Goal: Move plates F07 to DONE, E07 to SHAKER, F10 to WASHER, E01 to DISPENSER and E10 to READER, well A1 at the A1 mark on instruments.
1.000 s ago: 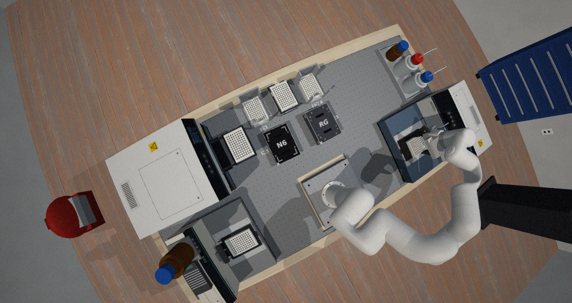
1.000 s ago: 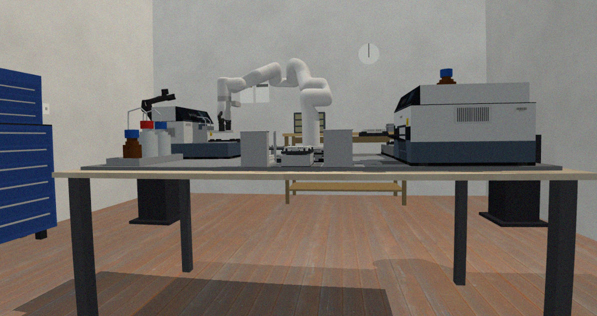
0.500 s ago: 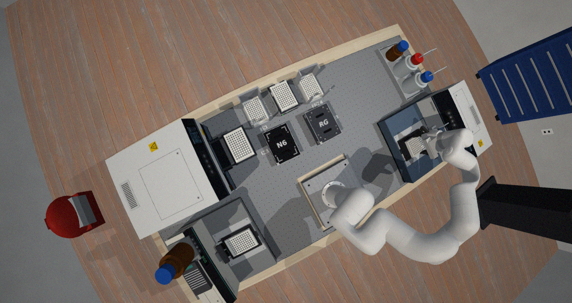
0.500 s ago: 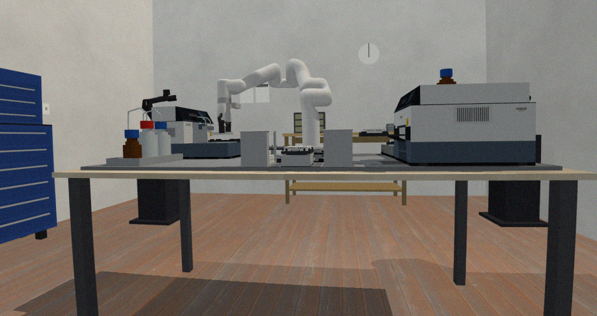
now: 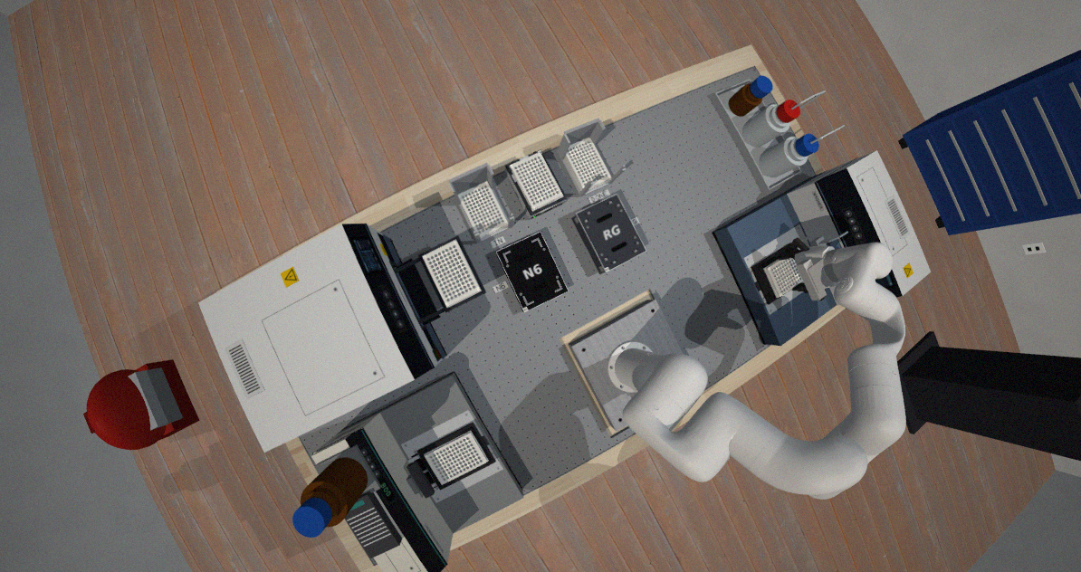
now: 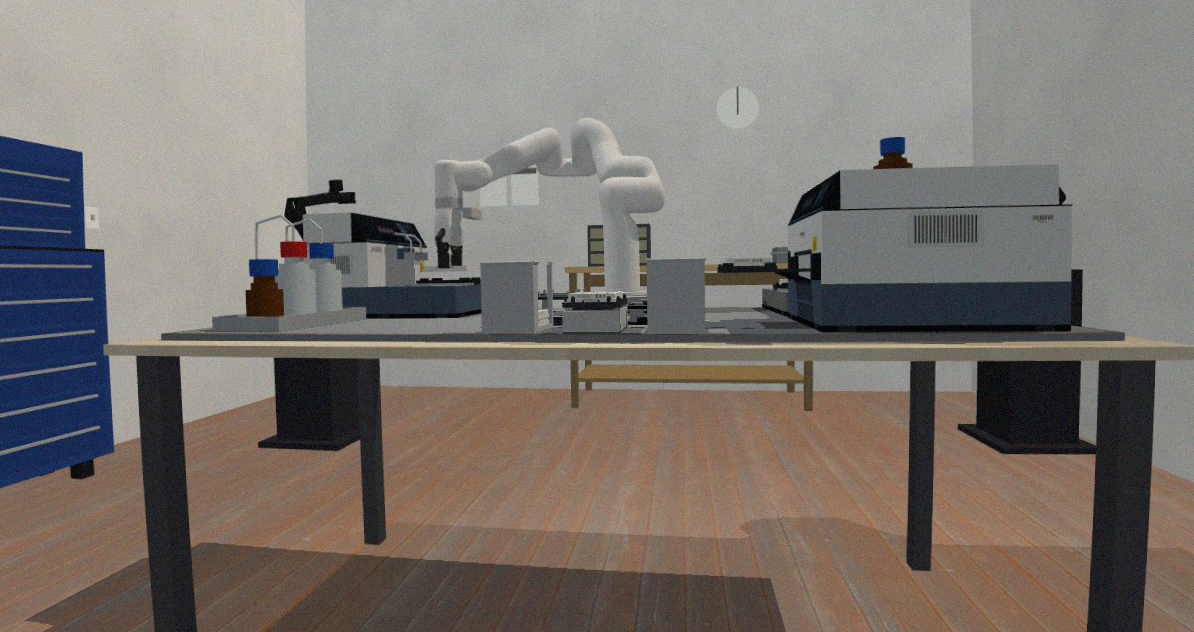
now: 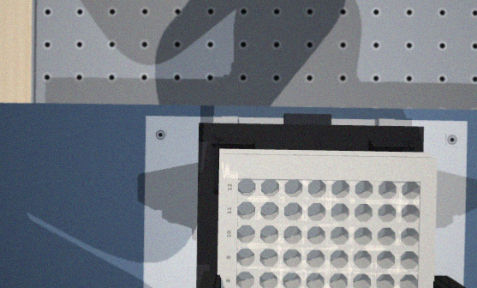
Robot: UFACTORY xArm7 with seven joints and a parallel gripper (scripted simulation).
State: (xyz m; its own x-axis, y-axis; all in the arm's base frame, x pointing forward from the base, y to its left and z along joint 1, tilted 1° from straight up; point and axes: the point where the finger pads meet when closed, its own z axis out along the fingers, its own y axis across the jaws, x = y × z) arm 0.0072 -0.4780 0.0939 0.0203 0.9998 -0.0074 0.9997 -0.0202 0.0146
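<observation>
My gripper is now 5 cm above the washer nest. Also, from my hand: washer housing (25 cm to the right, 4 cm below); blue washer base (10 cm below, 3 cm to the right); regrip nest RG (37 cm to the left, 31 cm ahead, 8 cm below).
</observation>
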